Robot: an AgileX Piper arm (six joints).
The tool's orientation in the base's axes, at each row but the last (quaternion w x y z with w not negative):
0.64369 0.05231 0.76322 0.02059
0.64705 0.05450 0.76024 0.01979
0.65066 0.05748 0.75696 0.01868
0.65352 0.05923 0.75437 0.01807
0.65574 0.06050 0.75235 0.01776
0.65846 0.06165 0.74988 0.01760
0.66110 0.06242 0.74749 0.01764
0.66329 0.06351 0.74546 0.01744
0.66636 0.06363 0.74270 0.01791
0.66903 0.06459 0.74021 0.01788
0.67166 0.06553 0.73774 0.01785
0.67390 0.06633 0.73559 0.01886
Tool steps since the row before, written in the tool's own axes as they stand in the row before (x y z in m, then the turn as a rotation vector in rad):
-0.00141 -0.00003 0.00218 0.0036 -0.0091 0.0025
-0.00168 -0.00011 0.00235 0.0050 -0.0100 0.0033
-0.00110 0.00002 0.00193 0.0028 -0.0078 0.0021
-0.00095 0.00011 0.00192 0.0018 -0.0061 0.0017
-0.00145 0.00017 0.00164 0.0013 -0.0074 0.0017
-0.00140 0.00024 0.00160 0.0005 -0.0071 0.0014
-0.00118 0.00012 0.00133 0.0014 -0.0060 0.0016
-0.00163 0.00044 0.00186 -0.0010 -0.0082 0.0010
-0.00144 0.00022 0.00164 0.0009 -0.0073 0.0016
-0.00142 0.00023 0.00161 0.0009 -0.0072 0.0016
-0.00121 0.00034 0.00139 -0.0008 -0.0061 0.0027
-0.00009 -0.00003 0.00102 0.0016 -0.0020 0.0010
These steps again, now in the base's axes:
0.00238 -0.00026 0.00101 0.0014 -0.0087 -0.0049
0.00257 -0.00039 0.00126 0.0019 -0.0095 -0.0064
0.00207 -0.00019 0.00079 0.0012 -0.0075 -0.0039
0.00204 -0.00009 0.00067 0.0010 -0.0059 -0.0027
0.00183 -0.00008 0.00122 0.0010 -0.0073 -0.0023
0.00178 -0.00001 0.00119 0.0008 -0.0071 -0.0014
0.00147 -0.00009 0.00101 0.0010 -0.0059 -0.0022
0.00206 0.00014 0.00143 0.0005 -0.0083 0.0000
0.00179 -0.00005 0.00126 0.0010 -0.0072 -0.0019
0.00175 -0.00004 0.00126 0.0010 -0.0071 -0.0019
0.00151 0.00011 0.00110 0.0023 -0.0063 -0.0002
0.00102 -0.00010 -0.00001 0.0007 -0.0018 -0.0019

